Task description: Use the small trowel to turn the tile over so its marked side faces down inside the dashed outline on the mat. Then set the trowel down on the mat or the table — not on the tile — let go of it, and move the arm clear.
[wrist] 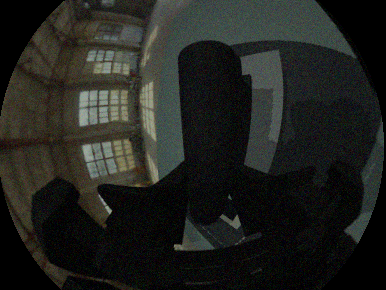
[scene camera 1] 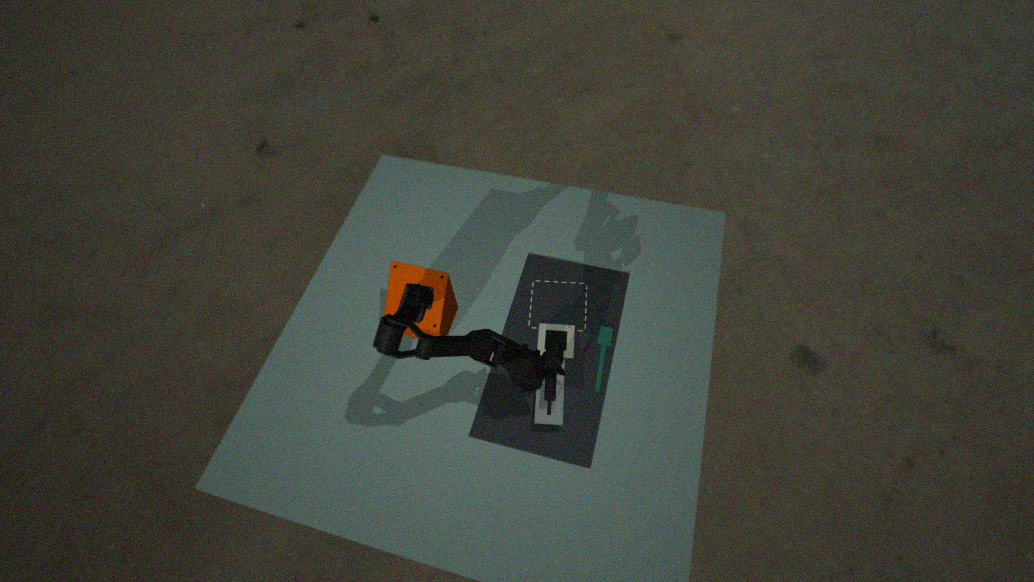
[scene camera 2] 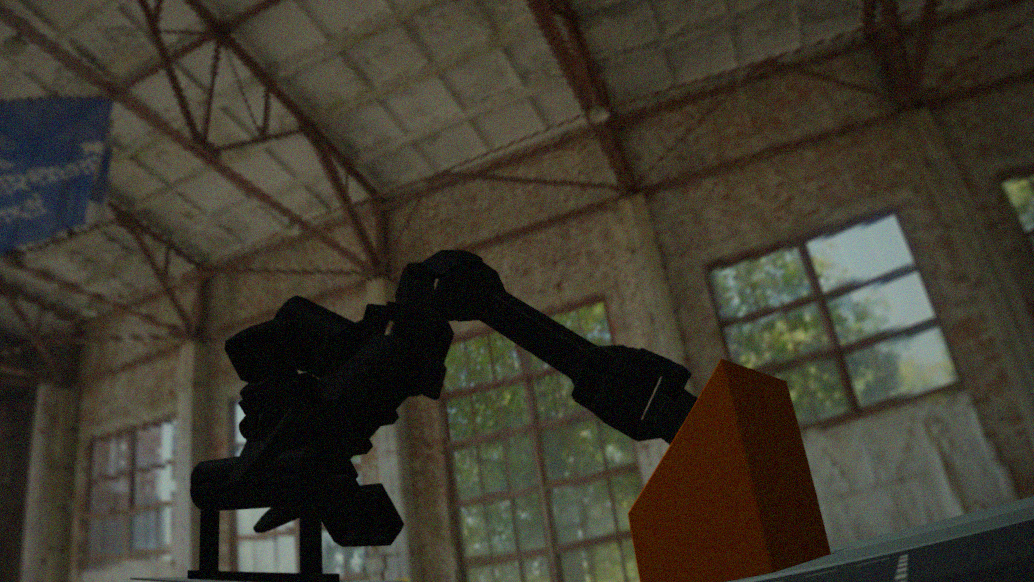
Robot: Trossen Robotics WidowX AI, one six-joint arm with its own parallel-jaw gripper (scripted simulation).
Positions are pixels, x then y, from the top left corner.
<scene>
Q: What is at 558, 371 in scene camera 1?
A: My gripper.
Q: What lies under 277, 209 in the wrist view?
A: My gripper.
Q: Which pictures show my gripper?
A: The wrist view, scene camera 1 and scene camera 2: all of them.
</scene>
